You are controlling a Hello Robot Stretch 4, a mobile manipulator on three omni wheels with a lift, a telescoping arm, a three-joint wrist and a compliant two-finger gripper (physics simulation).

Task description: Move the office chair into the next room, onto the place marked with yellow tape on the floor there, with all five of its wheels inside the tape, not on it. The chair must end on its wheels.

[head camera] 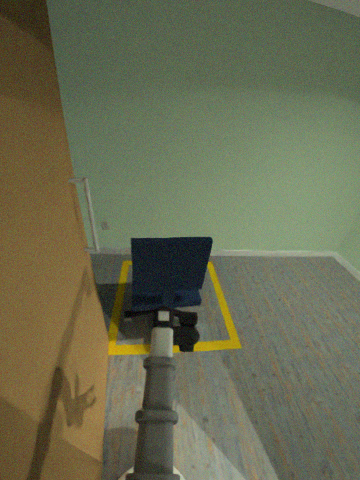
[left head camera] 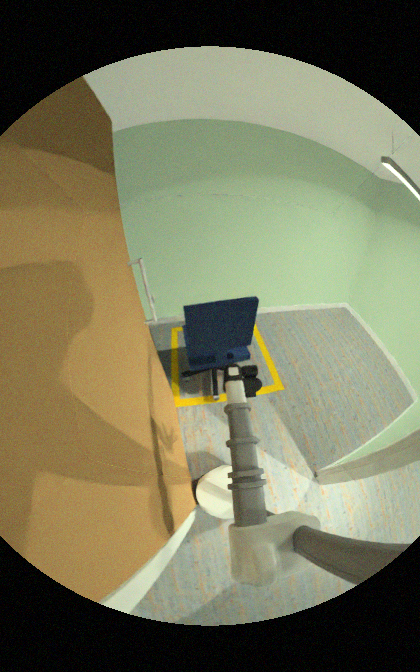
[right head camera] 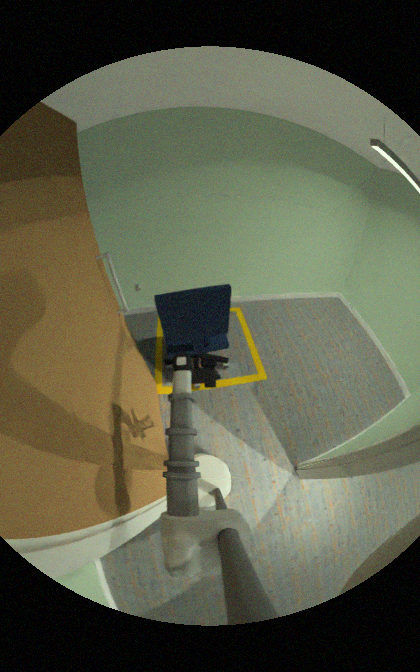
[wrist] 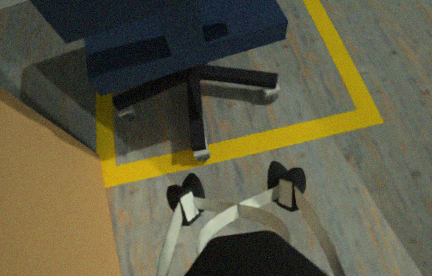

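Pixels of known places: gripper, between the fingertips: [wrist: 235, 183]; robot's base, origin of its link: [left head camera: 225, 490] [right head camera: 202, 478].
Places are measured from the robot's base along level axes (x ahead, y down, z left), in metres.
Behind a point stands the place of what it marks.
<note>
The office chair [head camera: 170, 262] @[x 0.928, y -0.809, z -0.017 m] [left head camera: 220, 325] @[x 0.927, y -0.793, z -0.014 m] [right head camera: 195, 315] @[x 0.930, y -0.777, z -0.027 m] [wrist: 185, 45] @[x 0.928, y -0.461, z -0.020 m] stands upright, its dark blue backrest toward me. The yellow tape rectangle [head camera: 225, 310] @[x 1.239, y 0.027, z -0.601 m] [left head camera: 268, 357] @[x 1.285, y 0.028, z -0.608 m] [right head camera: 252, 345] @[x 1.293, y 0.026, z -0.603 m] [wrist: 300, 131] @[x 0.885, y 0.027, z -0.352 m] surrounds its base. In the wrist view the near wheel [wrist: 201, 155] @[x 0.823, y -0.036, z 0.018 m] is at the front tape band and overlaps it. The left wheel [wrist: 126, 114] @[x 1.037, y -0.027, z 0.296 m] is close inside the left band, and the right wheel [wrist: 271, 92] @[x 1.028, y -0.042, z -0.265 m] is well inside. The other wheels are hidden under the seat. My gripper [wrist: 235, 183] @[x 0.560, y -0.670, z -0.086 m] is open and empty, above the floor just before the near wheel; its fingers do not show clearly in the head views.
A brown-orange wall or panel [head camera: 60, 300] @[x 0.479, y -1.002, z 0.331 m] [left head camera: 75, 350] @[x 0.258, y -1.349, z 0.284 m] [right head camera: 60, 375] @[x 0.265, y -1.214, z 0.285 m] [wrist: 50, 200] @[x 0.661, y -0.310, z 0.370 m] runs close along the left of my arm and the tape. A white rail [head camera: 91, 215] @[x 0.832, y -1.122, z 0.343 m] [left head camera: 146, 287] @[x 0.832, y -1.137, z 0.344 m] stands beyond its edge. A green wall [head camera: 200, 150] @[x 2.073, y -1.245, z -0.232 m] closes the room behind the chair.
</note>
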